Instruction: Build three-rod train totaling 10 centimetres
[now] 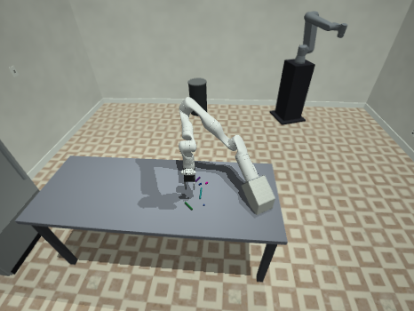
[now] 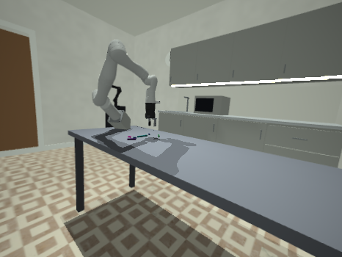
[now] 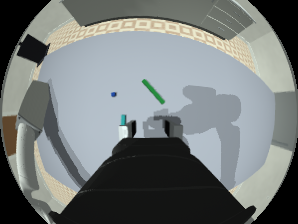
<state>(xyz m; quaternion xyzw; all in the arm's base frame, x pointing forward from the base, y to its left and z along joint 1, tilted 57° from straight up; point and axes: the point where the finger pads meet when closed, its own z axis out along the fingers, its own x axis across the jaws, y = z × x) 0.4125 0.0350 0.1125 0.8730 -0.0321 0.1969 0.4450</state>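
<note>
Now: hand 30 mm short of the green rod, 70 mm to the right of it and 110 mm above it. From my hand the other things lie so: magenta rod (140 mm behind, 100 mm to the right, 110 mm below); turquoise rod (80 mm behind, 20 mm to the right, 110 mm below); purple rod (80 mm behind, 160 mm to the right, 110 mm below).
</note>
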